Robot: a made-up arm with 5 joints.
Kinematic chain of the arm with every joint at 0, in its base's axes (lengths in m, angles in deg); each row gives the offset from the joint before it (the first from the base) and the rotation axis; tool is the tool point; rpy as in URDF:
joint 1: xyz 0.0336 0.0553 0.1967 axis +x
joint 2: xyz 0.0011 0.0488 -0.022 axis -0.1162 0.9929 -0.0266
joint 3: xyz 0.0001 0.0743 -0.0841 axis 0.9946 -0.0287 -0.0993
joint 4: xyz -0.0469 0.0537 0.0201 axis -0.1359 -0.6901 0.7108
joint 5: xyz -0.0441 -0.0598 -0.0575 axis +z
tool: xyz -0.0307 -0.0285 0.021 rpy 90 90 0
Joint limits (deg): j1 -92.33..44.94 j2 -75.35..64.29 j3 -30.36..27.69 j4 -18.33..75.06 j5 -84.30..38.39
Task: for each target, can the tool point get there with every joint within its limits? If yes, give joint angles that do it. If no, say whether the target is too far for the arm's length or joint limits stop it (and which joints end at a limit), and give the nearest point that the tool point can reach.
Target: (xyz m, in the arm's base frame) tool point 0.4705 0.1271 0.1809
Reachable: no: too far | nearest point 0.1486 0.1749 0.1704 | short by 0.326 m
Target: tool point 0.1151 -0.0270 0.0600
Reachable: yes | joints -77.06 -55.50 9.72 67.12 -65.29
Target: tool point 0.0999 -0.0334 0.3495
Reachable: no: joint limits stop it (at a limit: joint 1, joint 2, joint 4, joint 5) | nearest point 0.0873 0.1290 0.2689 | short by 0.182 m
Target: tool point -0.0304 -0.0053 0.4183
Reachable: no: joint limits stop it (at a limit: joint 1, joint 2, joint 3, joint 4) | nearest point -0.0977 0.0851 0.3235 | short by 0.147 m
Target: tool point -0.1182 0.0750 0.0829
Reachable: yes | joints -58.18 44.94 0.40 25.72 -68.34
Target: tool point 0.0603 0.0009 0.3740
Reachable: no: joint limits stop it (at a limit: joint 1, joint 2, joint 3, joint 4, joint 5) | nearest point 0.0860 0.1297 0.2704 | short by 0.167 m
